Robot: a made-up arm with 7 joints. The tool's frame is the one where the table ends. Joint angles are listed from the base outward.
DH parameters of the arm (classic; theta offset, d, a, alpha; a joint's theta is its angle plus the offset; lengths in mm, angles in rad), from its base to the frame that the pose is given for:
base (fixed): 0 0 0 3.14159
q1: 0 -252 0 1.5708
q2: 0 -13 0 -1.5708
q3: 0 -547 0 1.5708
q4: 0 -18 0 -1.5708
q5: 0 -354 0 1.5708
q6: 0 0 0 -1.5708
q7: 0 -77 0 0
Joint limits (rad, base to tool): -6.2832..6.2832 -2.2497..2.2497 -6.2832..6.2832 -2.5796..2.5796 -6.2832..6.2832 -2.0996..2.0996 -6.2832..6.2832
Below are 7 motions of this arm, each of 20 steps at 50 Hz.
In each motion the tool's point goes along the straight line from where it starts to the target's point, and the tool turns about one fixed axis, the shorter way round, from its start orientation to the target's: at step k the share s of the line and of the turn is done. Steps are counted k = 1, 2, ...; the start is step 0. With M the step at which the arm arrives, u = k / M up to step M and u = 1 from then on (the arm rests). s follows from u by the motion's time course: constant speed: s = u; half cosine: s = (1 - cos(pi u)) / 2; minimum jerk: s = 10 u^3 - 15 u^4 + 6 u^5.
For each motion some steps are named. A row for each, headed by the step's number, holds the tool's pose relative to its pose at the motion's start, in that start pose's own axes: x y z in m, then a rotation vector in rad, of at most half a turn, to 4 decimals.
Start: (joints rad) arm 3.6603 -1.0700 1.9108 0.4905 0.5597 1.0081 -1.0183
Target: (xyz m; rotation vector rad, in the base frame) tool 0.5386 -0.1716 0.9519 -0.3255 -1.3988 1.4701
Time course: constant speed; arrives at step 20
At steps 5, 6, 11, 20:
5: 0.0431 -0.0476 0.1040 -0.0662 -0.0594 -0.0932
6: 0.0518 -0.0571 0.1248 -0.0794 -0.0713 -0.1118
11: 0.0949 -0.1047 0.2288 -0.1456 -0.1308 -0.2050
20: 0.1726 -0.1903 0.4160 -0.2647 -0.2378 -0.3727

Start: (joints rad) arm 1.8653 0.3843 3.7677 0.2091 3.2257 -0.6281 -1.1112
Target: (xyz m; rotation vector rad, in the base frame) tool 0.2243 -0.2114 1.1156 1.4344 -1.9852 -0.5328
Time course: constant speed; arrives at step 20
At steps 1, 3, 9, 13, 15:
1: -0.0011 -0.0111 -0.0045 -0.0100 -0.0039 0.0241
3: -0.0032 -0.0332 -0.0134 -0.0301 -0.0117 0.0723
9: -0.0096 -0.0995 -0.0402 -0.0903 -0.0350 0.2169
13: -0.0139 -0.1437 -0.0581 -0.1304 -0.0505 0.3134
15: -0.0160 -0.1658 -0.0670 -0.1505 -0.0583 0.3616

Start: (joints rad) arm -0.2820 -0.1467 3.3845 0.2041 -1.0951 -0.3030 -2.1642
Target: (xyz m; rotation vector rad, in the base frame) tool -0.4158 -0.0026 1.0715 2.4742 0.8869 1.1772
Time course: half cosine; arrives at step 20
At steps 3, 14, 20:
3: -0.0121 -0.0034 0.0042 -0.0022 0.0389 -0.0247
14: -0.1767 -0.0490 0.0611 -0.0323 0.5662 -0.3602
20: -0.2226 -0.0617 0.0769 -0.0406 0.7131 -0.4537

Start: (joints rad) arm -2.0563 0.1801 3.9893 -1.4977 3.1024 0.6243 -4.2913
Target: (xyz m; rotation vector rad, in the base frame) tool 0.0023 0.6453 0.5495 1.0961 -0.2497 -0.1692
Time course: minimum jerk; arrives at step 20
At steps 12, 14, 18, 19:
12: -0.1159 0.0128 -0.1301 0.1635 0.0126 -0.2402
14: -0.1421 0.0157 -0.1595 0.2004 0.0154 -0.2945
18: -0.1683 0.0186 -0.1889 0.2374 0.0183 -0.3489
19: -0.1695 0.0187 -0.1903 0.2392 0.0184 -0.3515

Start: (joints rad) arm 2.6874 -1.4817 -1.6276 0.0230 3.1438 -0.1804 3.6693
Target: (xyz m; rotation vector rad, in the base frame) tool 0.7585 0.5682 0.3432 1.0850 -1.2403 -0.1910
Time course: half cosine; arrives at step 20
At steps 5, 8, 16, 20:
5: -0.0237 0.0106 0.0115 0.0277 0.0419 0.0355
8: -0.0560 0.0251 0.0270 0.0654 0.0988 0.0837
16: -0.1466 0.0656 0.0708 0.1711 0.2588 0.2193
20: -0.1621 0.0725 0.0783 0.1892 0.2861 0.2424

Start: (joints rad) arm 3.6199 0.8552 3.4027 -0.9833 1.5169 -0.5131 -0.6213
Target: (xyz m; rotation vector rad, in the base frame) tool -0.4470 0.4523 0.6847 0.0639 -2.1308 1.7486
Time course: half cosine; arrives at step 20
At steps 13, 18, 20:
13: -0.0867 -0.1574 0.0905 -0.3507 0.3569 0.0333
18: -0.1164 -0.2112 0.1215 -0.4706 0.4789 0.0446
20: -0.1193 -0.2165 0.1245 -0.4824 0.4909 0.0458

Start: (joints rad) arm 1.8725 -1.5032 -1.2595 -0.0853 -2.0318 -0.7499 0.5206
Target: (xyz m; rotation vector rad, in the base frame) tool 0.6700 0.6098 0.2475 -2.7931 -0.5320 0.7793
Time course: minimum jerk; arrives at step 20
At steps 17, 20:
17: 0.1464 0.4761 0.1847 0.7771 0.2607 0.2627
20: 0.1504 0.4891 0.1897 0.7984 0.2678 0.2698

